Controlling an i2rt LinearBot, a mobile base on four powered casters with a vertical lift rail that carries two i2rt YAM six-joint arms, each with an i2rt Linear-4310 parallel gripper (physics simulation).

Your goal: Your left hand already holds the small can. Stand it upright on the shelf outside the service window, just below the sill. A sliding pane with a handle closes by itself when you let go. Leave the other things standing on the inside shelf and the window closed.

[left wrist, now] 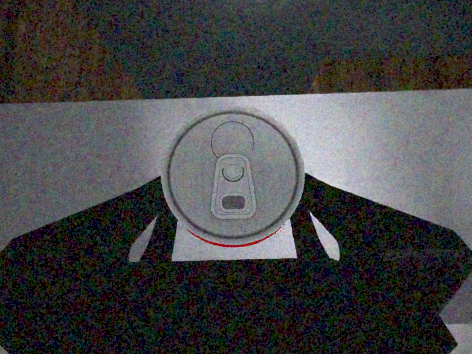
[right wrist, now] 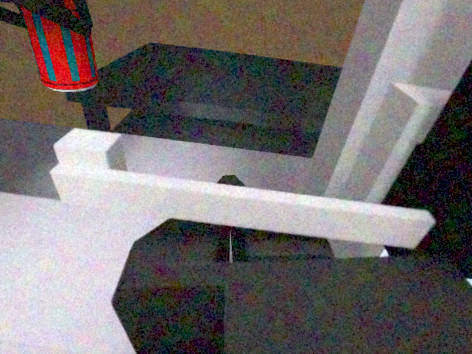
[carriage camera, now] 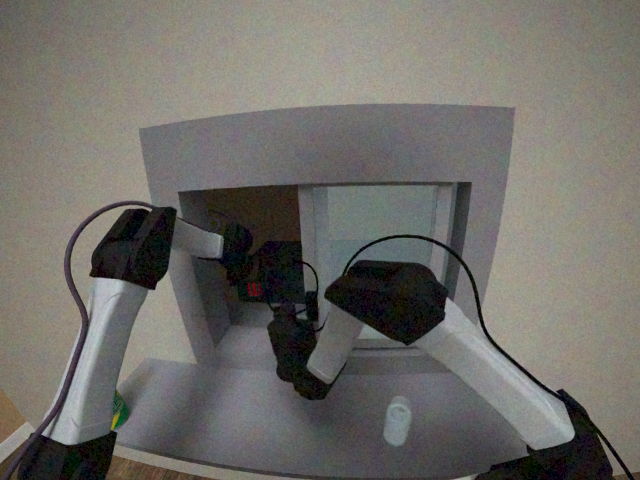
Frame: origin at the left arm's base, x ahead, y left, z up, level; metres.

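Seen in the pictures: left gripper, fingertip midpoint: [left wrist: 233, 179] [right wrist: 62, 27] [carriage camera: 253, 278].
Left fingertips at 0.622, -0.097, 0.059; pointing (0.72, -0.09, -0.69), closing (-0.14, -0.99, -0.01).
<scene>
A point is followed by its place in that frame, as x, y, z.
The small red can [carriage camera: 253, 288] {0.591, -0.099, 0.037} [left wrist: 233, 175] {0.617, -0.096, 0.093} [right wrist: 62, 55] {0.593, -0.106, 0.041} is held roughly upright inside the window opening. The right wrist view shows its red side with blue-green stripes and its underside in the air. My left gripper [carriage camera: 250, 277] {0.622, -0.097, 0.059} [left wrist: 233, 179] {0.622, -0.097, 0.059} is shut on it; the left wrist view looks down on its silver lid, with the pale ledge beneath. The sliding pane [carriage camera: 382, 222] {0.379, -0.468, 0.300} covers the right part of the window, the left part is open. My right gripper [carriage camera: 283, 310] [right wrist: 229, 185] {0.437, -0.257, 0.025} is shut and empty, in the opening near the pane's left frame [carriage camera: 311, 232] {0.396, -0.310, 0.281} [right wrist: 345, 150] {0.398, -0.287, 0.073}.
A pale bar [right wrist: 225, 202] {0.371, -0.250, 0.075} crosses in front of the right fingers. A green can [carriage camera: 118, 413] {0.219, 0.182, -0.097}, mostly hidden by the left arm, and a whitish cup [carriage camera: 397, 421] {0.167, -0.461, -0.054} stand on the near shelf [carriage camera: 232, 418] {0.247, -0.092, -0.138}. A dark table [carriage camera: 284, 250] {1.601, -0.083, -0.191} [right wrist: 225, 67] {1.508, -0.286, -0.191} stands beyond the window.
</scene>
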